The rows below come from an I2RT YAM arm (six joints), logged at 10 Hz.
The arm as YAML. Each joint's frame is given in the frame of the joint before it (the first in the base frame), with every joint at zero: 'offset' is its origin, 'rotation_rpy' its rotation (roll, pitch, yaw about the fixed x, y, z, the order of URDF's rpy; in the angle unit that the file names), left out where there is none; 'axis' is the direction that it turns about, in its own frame. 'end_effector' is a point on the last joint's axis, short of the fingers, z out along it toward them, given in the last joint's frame.
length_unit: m
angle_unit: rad
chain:
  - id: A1
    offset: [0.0, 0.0, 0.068]
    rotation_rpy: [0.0, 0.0, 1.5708]
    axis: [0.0, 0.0, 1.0]
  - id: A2
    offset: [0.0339, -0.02, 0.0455]
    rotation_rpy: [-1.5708, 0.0, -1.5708]
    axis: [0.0, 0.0, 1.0]
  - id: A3
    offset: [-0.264, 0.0, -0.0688]
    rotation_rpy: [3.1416, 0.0, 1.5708]
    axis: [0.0, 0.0, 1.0]
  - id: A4
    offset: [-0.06, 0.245, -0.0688]
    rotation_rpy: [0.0, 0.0, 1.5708]
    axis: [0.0, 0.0, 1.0]
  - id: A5
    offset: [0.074, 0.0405, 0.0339]
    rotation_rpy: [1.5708, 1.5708, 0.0]
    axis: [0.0, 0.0, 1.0]
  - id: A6
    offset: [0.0, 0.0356, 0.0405]
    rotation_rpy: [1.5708, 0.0, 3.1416]
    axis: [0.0, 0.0, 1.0]
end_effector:
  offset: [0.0, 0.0, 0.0]
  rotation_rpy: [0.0, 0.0, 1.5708]
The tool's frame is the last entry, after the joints.
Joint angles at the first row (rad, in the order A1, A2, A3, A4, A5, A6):
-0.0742, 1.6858, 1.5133, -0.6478, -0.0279, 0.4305
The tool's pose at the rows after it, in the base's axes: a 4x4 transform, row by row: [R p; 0 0 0 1], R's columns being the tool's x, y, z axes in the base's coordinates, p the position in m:
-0.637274 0.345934 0.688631 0.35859; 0.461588 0.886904 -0.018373 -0.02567; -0.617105 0.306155 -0.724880 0.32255; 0 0 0 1
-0.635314 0.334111 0.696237 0.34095; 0.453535 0.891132 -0.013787 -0.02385; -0.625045 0.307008 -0.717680 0.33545; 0 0 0 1
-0.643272 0.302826 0.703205 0.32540; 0.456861 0.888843 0.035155 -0.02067; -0.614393 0.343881 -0.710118 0.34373; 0 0 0 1
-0.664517 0.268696 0.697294 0.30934; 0.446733 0.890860 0.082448 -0.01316; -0.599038 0.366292 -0.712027 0.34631; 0 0 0 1
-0.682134 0.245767 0.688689 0.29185; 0.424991 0.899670 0.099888 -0.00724; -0.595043 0.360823 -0.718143 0.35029; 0 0 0 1
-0.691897 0.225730 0.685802 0.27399; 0.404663 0.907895 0.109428 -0.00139; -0.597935 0.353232 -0.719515 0.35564; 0 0 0 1
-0.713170 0.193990 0.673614 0.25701; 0.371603 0.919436 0.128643 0.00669; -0.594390 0.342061 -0.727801 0.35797; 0 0 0 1
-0.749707 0.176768 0.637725 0.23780; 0.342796 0.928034 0.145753 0.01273; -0.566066 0.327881 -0.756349 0.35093; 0 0 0 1
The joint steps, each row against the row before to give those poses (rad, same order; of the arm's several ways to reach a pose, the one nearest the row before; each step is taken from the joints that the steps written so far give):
-0.0005, -0.0655, -0.0345, -0.0221, -0.0052, -0.0048
0.0009, -0.0648, -0.0175, -0.0370, -0.0045, -0.0079
0.0009, -0.0565, -0.0234, -0.0255, -0.0488, 0.0050
0.0164, -0.0571, -0.0389, -0.0247, -0.0356, 0.0014
0.0161, -0.0590, -0.0300, -0.0386, -0.0060, -0.0123
0.0192, -0.0605, -0.0240, -0.0381, 0.0037, -0.0081
0.0303, -0.0548, -0.0252, -0.0415, 0.0014, -0.0130
0.0259, -0.0601, -0.0548, -0.0489, -0.0007, -0.0100

